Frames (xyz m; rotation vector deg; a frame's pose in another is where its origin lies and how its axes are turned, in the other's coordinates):
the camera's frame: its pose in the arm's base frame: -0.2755 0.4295 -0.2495 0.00 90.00 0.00
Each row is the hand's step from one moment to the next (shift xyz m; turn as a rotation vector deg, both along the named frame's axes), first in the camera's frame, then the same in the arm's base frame.
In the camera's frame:
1: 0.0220 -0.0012 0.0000 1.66 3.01 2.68
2: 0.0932 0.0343 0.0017 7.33 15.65 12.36
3: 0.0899 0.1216 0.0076 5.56 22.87 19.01
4: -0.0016 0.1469 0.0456 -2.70 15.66 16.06
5: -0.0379 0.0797 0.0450 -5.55 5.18 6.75
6: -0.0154 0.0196 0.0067 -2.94 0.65 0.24
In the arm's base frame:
1: 0.0000 -0.0012 -0.0220 2.68 3.01 -1.66
2: 0.0017 0.0343 -0.0932 12.36 15.65 -7.33
3: 0.0076 0.1216 -0.0899 19.01 22.87 -5.56
4: 0.0456 0.1469 0.0016 16.06 15.66 2.70
5: 0.0450 0.0797 0.0379 6.75 5.18 5.55
6: 0.0067 0.0196 0.0154 0.24 0.65 2.94

